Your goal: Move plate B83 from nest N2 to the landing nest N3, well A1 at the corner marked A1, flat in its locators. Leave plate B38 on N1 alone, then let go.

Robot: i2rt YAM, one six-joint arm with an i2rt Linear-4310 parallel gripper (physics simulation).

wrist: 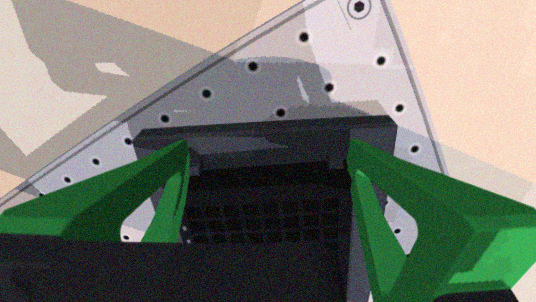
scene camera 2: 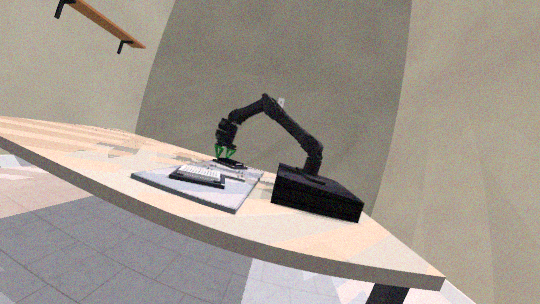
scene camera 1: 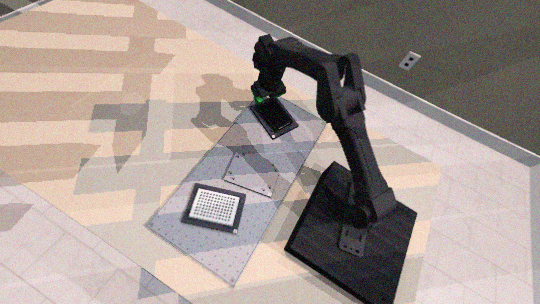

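Observation:
A black well plate [scene camera 1: 272, 114] [scene camera 2: 231, 162] [wrist: 260, 215] sits in a dark nest [scene camera 1: 263, 126] [wrist: 270, 131] at the far end of the board. My gripper [scene camera 1: 270, 98] [scene camera 2: 224, 158] [wrist: 268, 151] is over it, with the green fingers against its two opposite sides, shut on it. The wrist view hides the plate's near part. A pale, see-through nest [scene camera 1: 252, 175] with small locators lies in the middle, with no plate on it. A white well plate [scene camera 1: 215, 206] [scene camera 2: 200, 172] lies flat in a dark nest [scene camera 1: 241, 210] at the near end. Plate and nest labels are not readable.
The nests stand on a grey perforated board [scene camera 1: 235, 255] [scene camera 2: 215, 202] [wrist: 345, 45] on a wooden table [scene camera 2: 300, 240]. The arm's black base block [scene camera 1: 370, 270] [scene camera 2: 315, 200] stands to the right of the board. Shadows cross the table and board.

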